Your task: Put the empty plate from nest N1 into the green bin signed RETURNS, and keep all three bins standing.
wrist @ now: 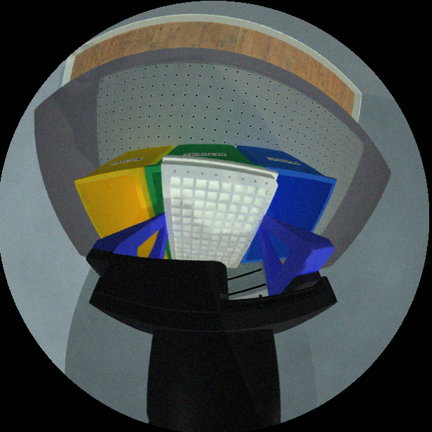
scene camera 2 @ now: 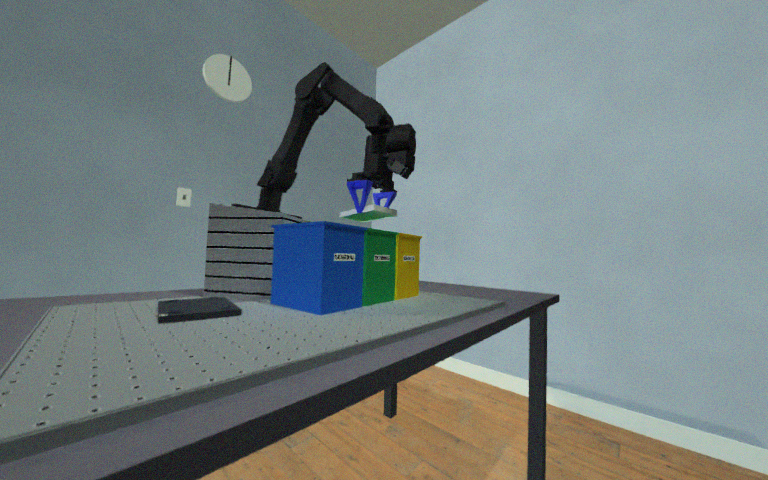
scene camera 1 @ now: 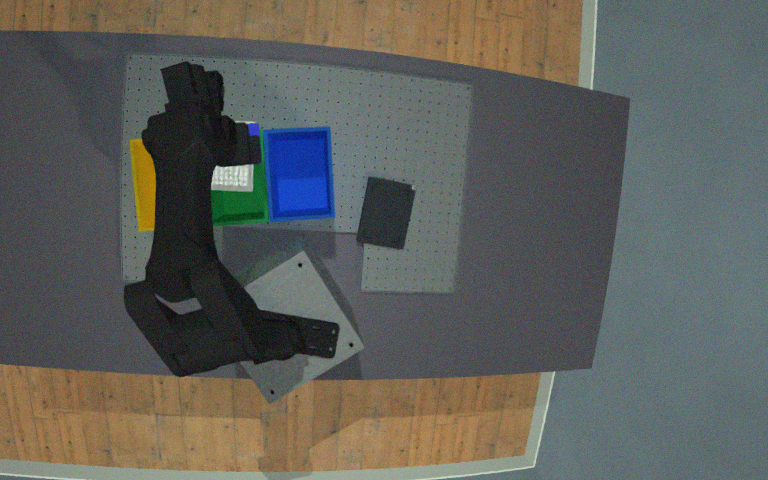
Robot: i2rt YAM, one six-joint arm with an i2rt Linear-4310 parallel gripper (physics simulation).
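Places are measured from the arm's base along level axes (x down, y right, z back), in centimetres.
Where they show: gripper, fingertip midpoint: (scene camera 2: 370, 216) (scene camera 1: 231, 150); arm's base at its link origin: (scene camera 2: 267, 214) (scene camera 1: 286, 332).
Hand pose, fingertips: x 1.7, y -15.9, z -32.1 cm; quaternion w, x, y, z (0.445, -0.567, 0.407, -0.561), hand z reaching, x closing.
Observation:
Things, the pixels of their top centre, and the offset from my fingertips. Level surfaces: height alone.
- white well plate at its top centre: (scene camera 1: 228, 155) (scene camera 2: 368, 209) dx -1.8, dy +0.1, dz +1.0 cm
- green bin at its top centre: (scene camera 1: 232, 178) (scene camera 2: 357, 231) dx +3.8, dy +0.4, dz +5.1 cm
- yellow bin at its top centre: (scene camera 1: 165, 183) (scene camera 2: 385, 235) dx +3.8, dy -12.4, dz +8.3 cm
- blue bin at its top centre: (scene camera 1: 299, 174) (scene camera 2: 319, 226) dx +3.8, dy +13.1, dz +1.9 cm
- dark flat nest at its top centre: (scene camera 2: 198, 303) (scene camera 1: 386, 213) dx +20.3, dy +35.2, dz +7.1 cm
- perforated board at its surface level: dx +21.8 cm
- Dark table at its surface level: dx +23.1 cm
My gripper (scene camera 2: 372, 210) (wrist: 212, 216) is shut on the white well plate (scene camera 1: 232, 177) (scene camera 2: 378, 212) (wrist: 216, 215), with a blue finger at each long side. The plate is held about level a little above the green bin (scene camera 1: 240, 209) (scene camera 2: 379, 266) (wrist: 210, 151), whose front label reads RETURNS in the wrist view. The yellow bin (scene camera 1: 144, 186) (scene camera 2: 407, 266) (wrist: 117, 200) and the blue bin (scene camera 1: 300, 169) (scene camera 2: 317, 266) (wrist: 305, 200) stand upright on either side of it. The arm hides part of the green and yellow bins from above.
A dark flat nest (scene camera 1: 386, 212) (scene camera 2: 198, 309) lies on the perforated board (scene camera 1: 419, 124) (scene camera 2: 130, 362) (wrist: 185, 105), to the right of the blue bin from above. The grey slatted arm base (scene camera 1: 283, 294) (scene camera 2: 237, 254) stands behind the bins. Dark table (scene camera 1: 538, 226) surrounds the board.

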